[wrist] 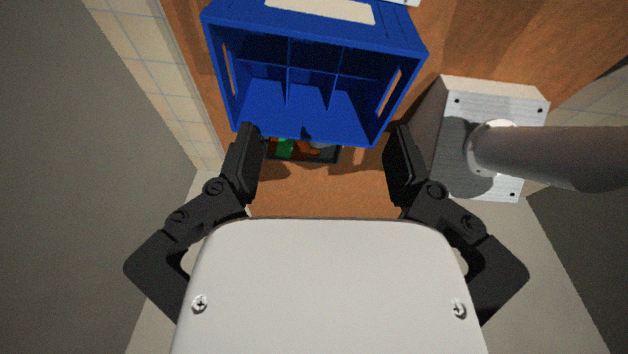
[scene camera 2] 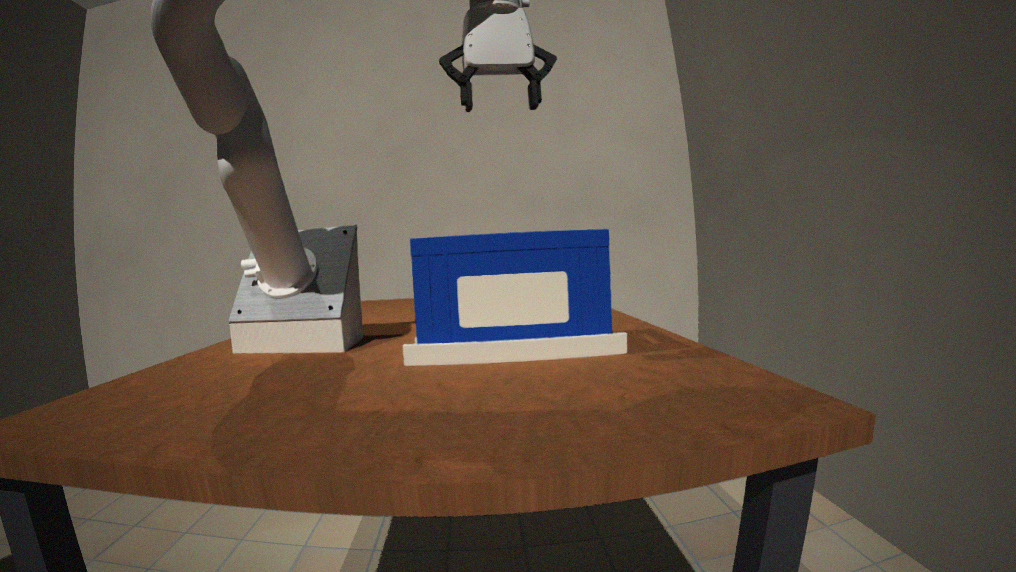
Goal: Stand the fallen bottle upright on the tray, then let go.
my gripper: wrist; scene camera 2
same spot on my gripper: [scene camera 2: 462, 79] = [wrist: 436, 187]
